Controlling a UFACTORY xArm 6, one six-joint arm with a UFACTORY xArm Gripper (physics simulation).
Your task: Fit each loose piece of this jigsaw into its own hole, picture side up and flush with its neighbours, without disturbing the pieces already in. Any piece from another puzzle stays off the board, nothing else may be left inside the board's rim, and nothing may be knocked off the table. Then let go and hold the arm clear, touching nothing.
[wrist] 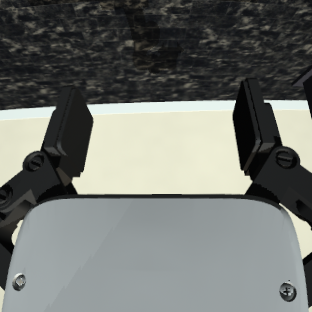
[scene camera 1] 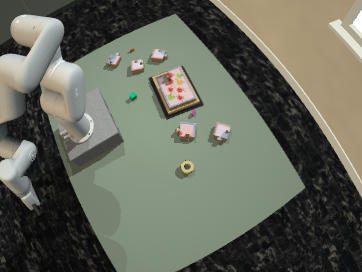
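The jigsaw board (scene camera 1: 159, 98), with a dark rim and tan frame, lies on the table in the scene view. Its picture shows red, green and yellow spots, with a dark gap at its upper-left corner. Loose pinkish pieces lie outside it: one bluish-topped piece (scene camera 1: 114, 60), one small piece (scene camera 1: 137, 66) and another piece (scene camera 1: 159, 55) above left; one piece (scene camera 1: 187, 130) and a paler piece (scene camera 1: 222, 132) below. Which belong to this puzzle I cannot tell. My gripper (scene camera 1: 34, 206) (wrist: 159, 98) is open and empty, beyond the table's left edge, far from the pieces.
A green cube (scene camera 1: 133, 96) lies left of the board, an orange bit (scene camera 1: 132, 50) near the upper pieces, and a magenta bit (scene camera 1: 193, 113) close to the board's lower edge. A yellow ring (scene camera 1: 182, 168) lies lower down. A grey base block (scene camera 1: 102, 127) stands at the table's left.
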